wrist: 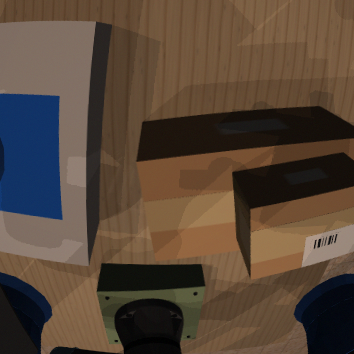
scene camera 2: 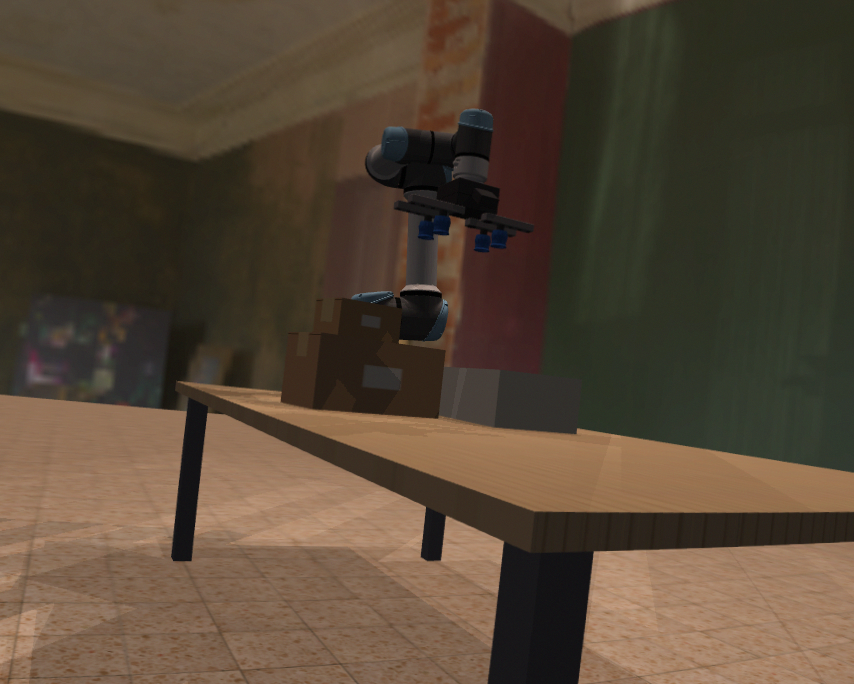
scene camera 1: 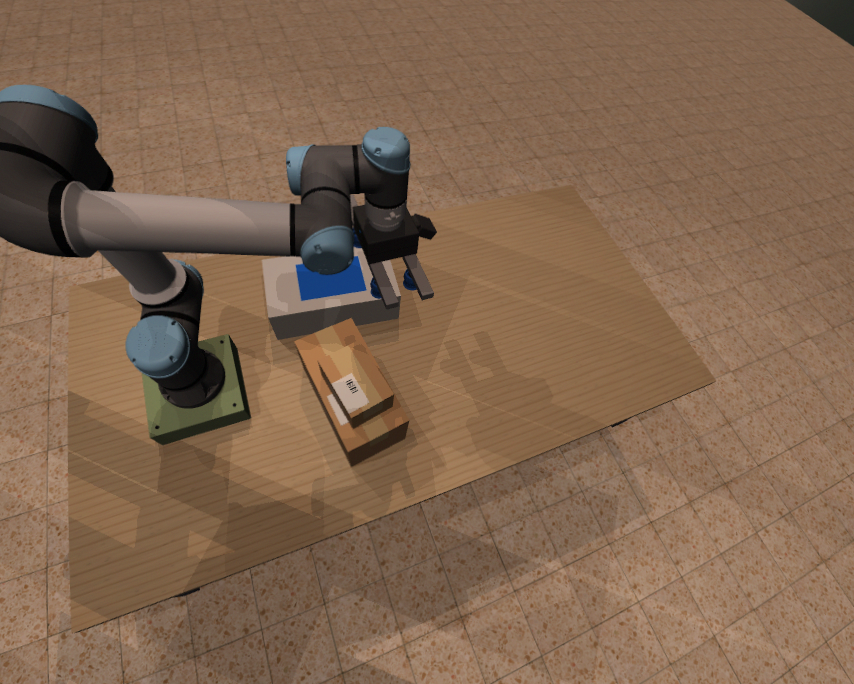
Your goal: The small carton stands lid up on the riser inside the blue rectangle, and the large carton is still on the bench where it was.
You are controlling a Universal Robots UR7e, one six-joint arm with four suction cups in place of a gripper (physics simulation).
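Frame: origin at the arm's base, x back, y right, z up, level; millimetres.
Where they show: hand, tool point: [wrist: 182, 253] [scene camera 2: 461, 242] [scene camera 1: 385, 262]; arm's base, link origin: [wrist: 148, 318] [scene camera 1: 193, 379].
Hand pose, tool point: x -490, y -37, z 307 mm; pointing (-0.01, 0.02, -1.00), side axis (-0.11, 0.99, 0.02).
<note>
Things, the pixels of their centre, and the offset from my tool point. Level surfaces: height alone.
- small brown carton, body centre: [wrist: 302, 213] [scene camera 2: 357, 321] [scene camera 1: 356, 384] dx +101, dy +182, dz -191 mm
- large brown carton, body centre: [wrist: 250, 174] [scene camera 2: 364, 375] [scene camera 1: 351, 391] dx +112, dy +151, dz -306 mm
- bench, surface height: dz -383 mm
- grey riser, body centre: [wrist: 31, 142] [scene camera 2: 501, 397] [scene camera 1: 332, 290] dx +111, dy -184, dz -323 mm
- blue rectangle, body centre: [wrist: 16, 159] [scene camera 1: 330, 277] dx +111, dy -184, dz -263 mm
The small brown carton [scene camera 1: 359, 366] [scene camera 2: 352, 324] [wrist: 280, 215] lies flat on top of the large brown carton [scene camera 1: 329, 340] [scene camera 2: 335, 388] [wrist: 190, 180], its taped, barcode-labelled face up. The large carton stands on the bench [scene camera 1: 570, 285] [scene camera 2: 641, 477] [wrist: 210, 30]. Beside it is the grey riser [scene camera 1: 342, 320] [scene camera 2: 534, 402] [wrist: 75, 240] with the blue rectangle [scene camera 1: 331, 286] [wrist: 32, 155] on its top; no carton stands on it. My gripper [scene camera 1: 388, 263] [scene camera 2: 461, 235] is open, its four blue suction cups empty, high above the riser's end. The arm partly hides the riser in scene camera 1.
The arm's green base plate [scene camera 1: 231, 384] [wrist: 195, 310] is fixed to the bench, left of the cartons in scene camera 1. The large carton's end is close to the riser's long side. The bench's front edge runs beyond the cartons' other end.
</note>
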